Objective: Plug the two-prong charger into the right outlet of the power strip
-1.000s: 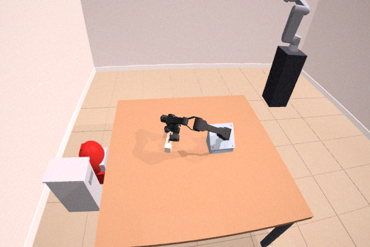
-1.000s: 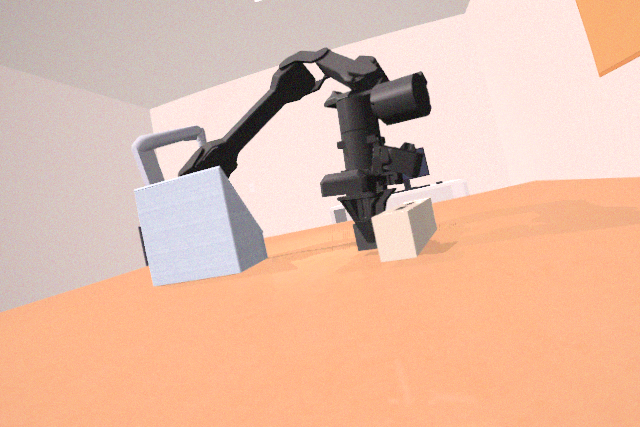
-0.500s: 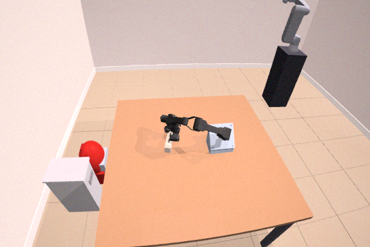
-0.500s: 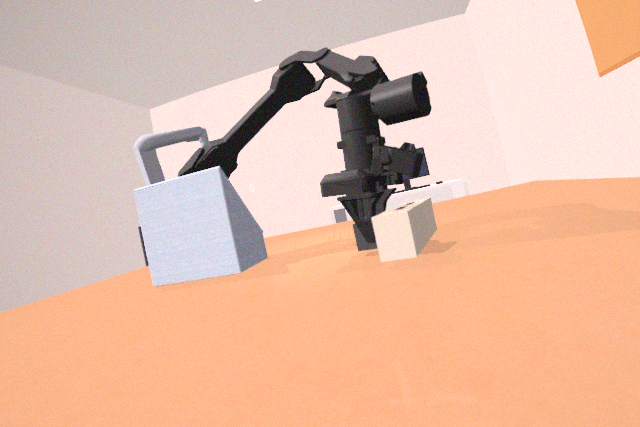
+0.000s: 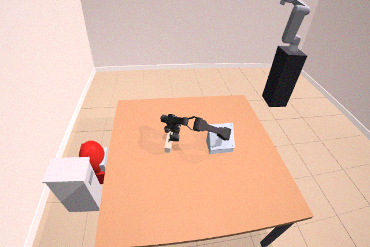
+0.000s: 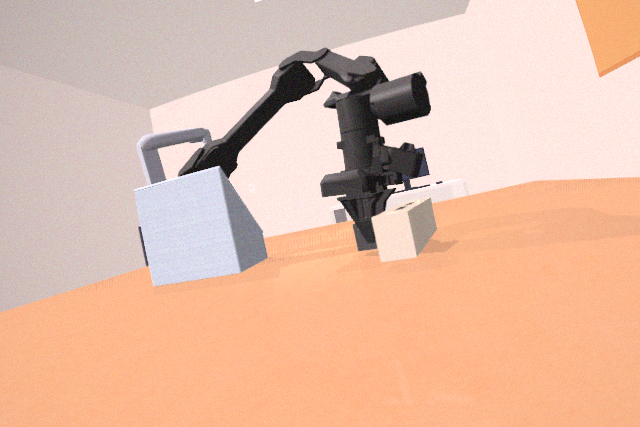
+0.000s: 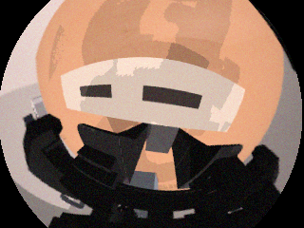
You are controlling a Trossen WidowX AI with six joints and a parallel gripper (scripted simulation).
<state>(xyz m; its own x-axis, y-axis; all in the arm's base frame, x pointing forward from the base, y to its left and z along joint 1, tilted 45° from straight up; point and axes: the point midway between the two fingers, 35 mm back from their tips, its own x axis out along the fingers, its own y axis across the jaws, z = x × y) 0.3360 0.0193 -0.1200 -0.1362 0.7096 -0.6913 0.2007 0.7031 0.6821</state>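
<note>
My gripper tip is 2 cm short of the two-prong charger and 1 cm below it.
</note>
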